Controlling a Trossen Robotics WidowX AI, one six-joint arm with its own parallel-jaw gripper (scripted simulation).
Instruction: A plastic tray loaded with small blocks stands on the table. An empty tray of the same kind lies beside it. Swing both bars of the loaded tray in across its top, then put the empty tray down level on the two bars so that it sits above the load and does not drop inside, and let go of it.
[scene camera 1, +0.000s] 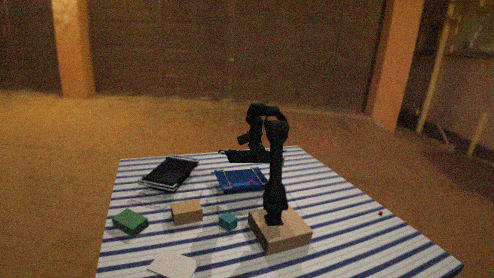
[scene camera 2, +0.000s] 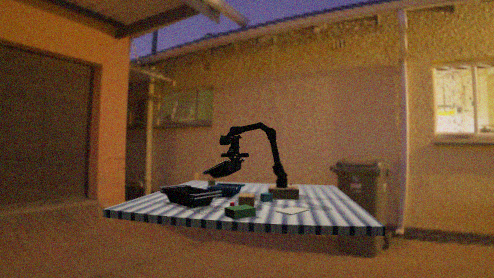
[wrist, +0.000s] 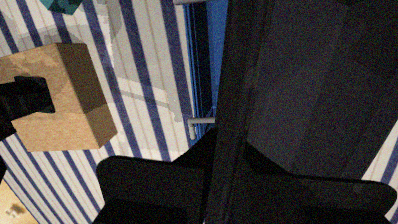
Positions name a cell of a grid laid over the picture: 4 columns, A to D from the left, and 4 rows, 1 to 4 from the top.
Note:
In view: my gripper (wrist: C3) and a dark tray (wrist: D2).

